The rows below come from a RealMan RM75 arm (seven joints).
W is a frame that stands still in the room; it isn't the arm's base.
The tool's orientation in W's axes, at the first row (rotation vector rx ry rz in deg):
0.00, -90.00, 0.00
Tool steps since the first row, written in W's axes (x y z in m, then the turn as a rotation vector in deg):
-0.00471, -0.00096, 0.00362, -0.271, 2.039, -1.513
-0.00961, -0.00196, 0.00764, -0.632, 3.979, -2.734
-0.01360, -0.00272, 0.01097, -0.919, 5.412, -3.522
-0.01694, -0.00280, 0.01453, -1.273, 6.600, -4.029
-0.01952, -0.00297, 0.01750, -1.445, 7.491, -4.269
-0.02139, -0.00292, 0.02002, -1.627, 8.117, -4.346
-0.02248, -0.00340, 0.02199, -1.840, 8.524, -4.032
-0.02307, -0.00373, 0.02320, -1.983, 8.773, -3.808
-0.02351, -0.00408, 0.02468, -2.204, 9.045, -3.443
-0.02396, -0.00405, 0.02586, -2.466, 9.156, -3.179
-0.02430, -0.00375, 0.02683, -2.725, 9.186, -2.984
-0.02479, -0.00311, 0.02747, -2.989, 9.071, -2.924
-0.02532, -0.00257, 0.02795, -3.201, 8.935, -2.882
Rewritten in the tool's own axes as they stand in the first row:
0.00362, -0.00096, 0.00471, -1.513, 2.039, 0.271
0.00764, -0.00196, 0.00961, -2.734, 3.979, 0.632
0.01097, -0.00272, 0.01360, -3.522, 5.412, 0.919
0.01453, -0.00280, 0.01694, -4.029, 6.600, 1.273
0.01750, -0.00297, 0.01952, -4.269, 7.491, 1.445
0.02002, -0.00292, 0.02139, -4.346, 8.117, 1.627
0.02199, -0.00340, 0.02248, -4.032, 8.524, 1.840
0.02320, -0.00373, 0.02307, -3.808, 8.773, 1.983
0.02468, -0.00408, 0.02351, -3.443, 9.045, 2.204
0.02586, -0.00405, 0.02396, -3.179, 9.156, 2.466
0.02683, -0.00375, 0.02430, -2.984, 9.186, 2.725
0.02747, -0.00311, 0.02479, -2.924, 9.071, 2.989
0.02795, -0.00257, 0.02532, -2.882, 8.935, 3.201

